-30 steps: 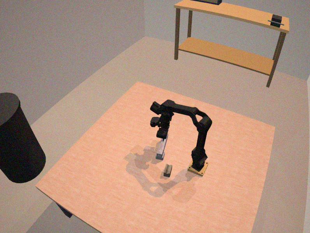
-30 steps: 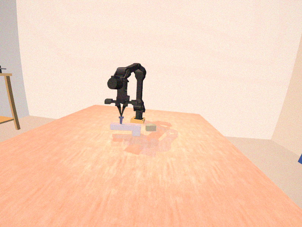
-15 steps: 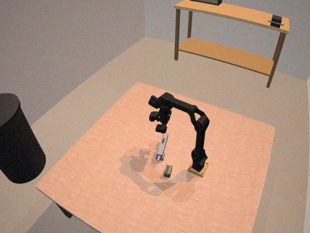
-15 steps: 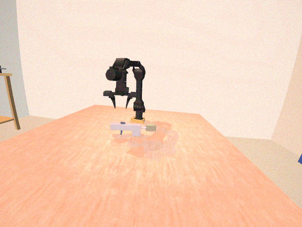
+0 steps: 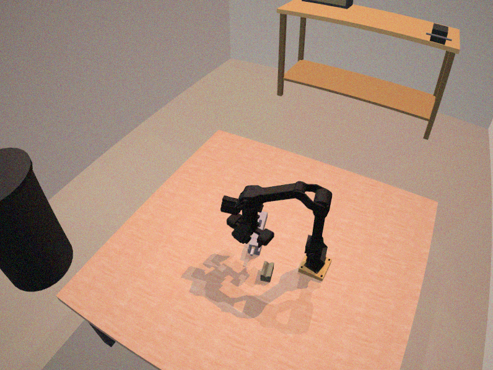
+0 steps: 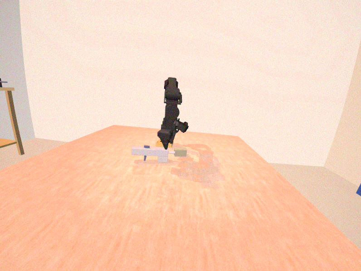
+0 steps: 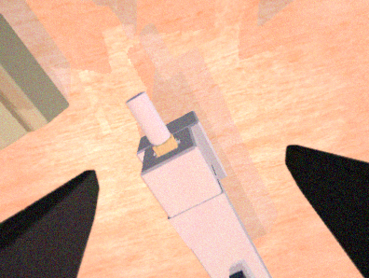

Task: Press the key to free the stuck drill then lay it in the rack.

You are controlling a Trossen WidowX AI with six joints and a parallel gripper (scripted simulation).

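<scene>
Now: the drill 4 cm below my gripper tip and 3 cm to the right of it. The rest, counted from my gripper tip: olive rack 11 cm behind, 7 cm below, 3 cm to the left; then blue key 11 cm to the right, 4 cm below, 4 cm ahead.
</scene>
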